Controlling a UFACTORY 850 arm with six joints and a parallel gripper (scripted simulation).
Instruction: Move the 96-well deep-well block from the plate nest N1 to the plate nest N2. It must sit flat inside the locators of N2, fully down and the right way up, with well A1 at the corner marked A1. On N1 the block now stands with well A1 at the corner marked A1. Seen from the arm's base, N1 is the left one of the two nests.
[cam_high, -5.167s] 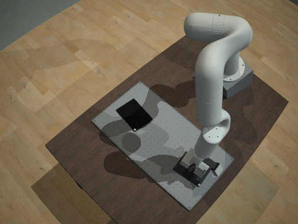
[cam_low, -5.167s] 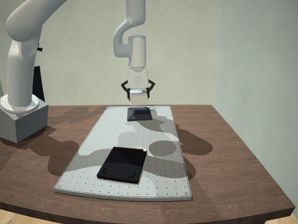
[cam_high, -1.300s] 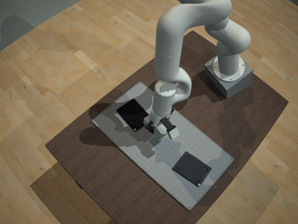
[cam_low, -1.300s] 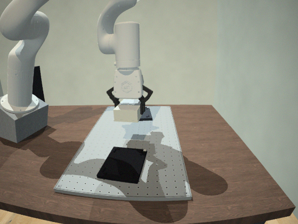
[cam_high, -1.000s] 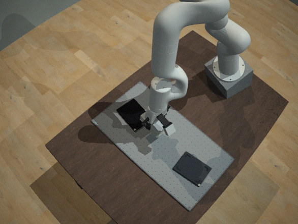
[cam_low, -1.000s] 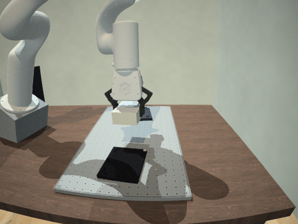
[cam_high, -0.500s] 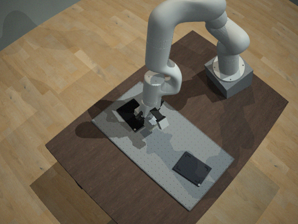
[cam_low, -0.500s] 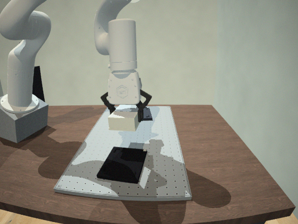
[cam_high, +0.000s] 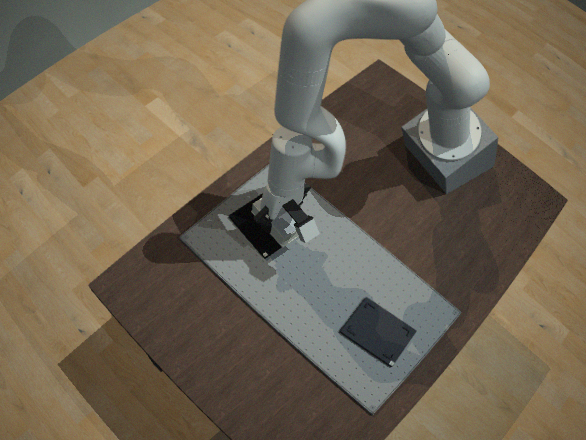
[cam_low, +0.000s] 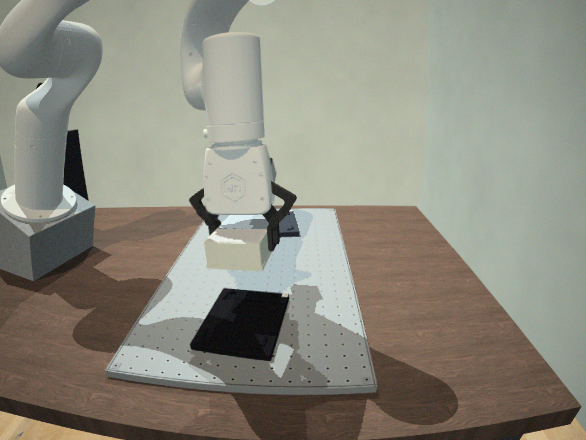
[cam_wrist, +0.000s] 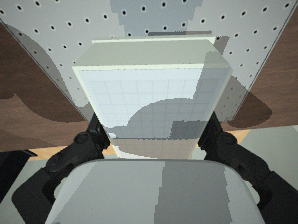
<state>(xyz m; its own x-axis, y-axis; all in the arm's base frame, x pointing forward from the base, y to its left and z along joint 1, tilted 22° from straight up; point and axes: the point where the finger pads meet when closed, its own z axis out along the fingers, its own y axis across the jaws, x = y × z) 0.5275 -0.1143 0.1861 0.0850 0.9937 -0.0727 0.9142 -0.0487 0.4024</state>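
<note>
Right now the black plate nest N2 is 60 mm to the right of my hand and 110 mm below it. Also, from my hand: 96-well deep-well block: right at my hand; then black plate nest N1: 370 mm to the left, 110 mm below.
</note>
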